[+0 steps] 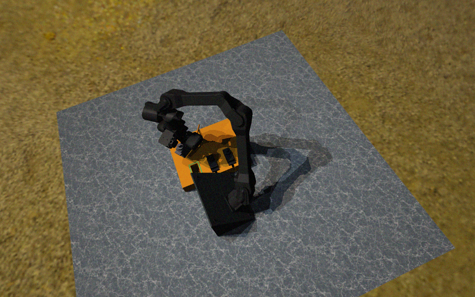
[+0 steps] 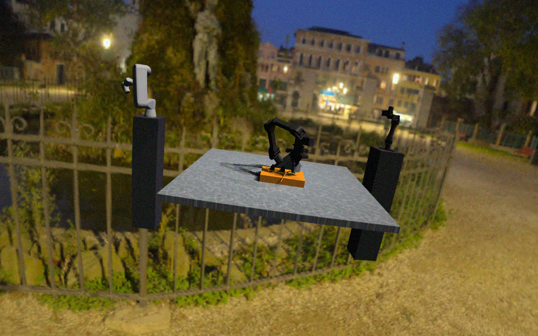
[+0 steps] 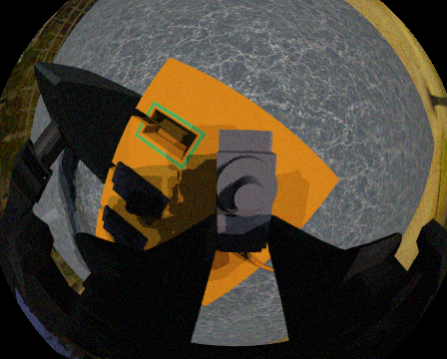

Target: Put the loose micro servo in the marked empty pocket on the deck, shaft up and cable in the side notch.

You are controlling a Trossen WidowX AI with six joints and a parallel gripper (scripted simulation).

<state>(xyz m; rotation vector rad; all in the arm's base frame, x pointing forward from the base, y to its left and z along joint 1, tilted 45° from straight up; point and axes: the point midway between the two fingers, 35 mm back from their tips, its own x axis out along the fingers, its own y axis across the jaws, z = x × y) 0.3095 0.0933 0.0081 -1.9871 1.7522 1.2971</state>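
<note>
Now: gripper tip 10 mm short of the orange deck, 70 mm to the left of it and 100 mm above it.
</note>
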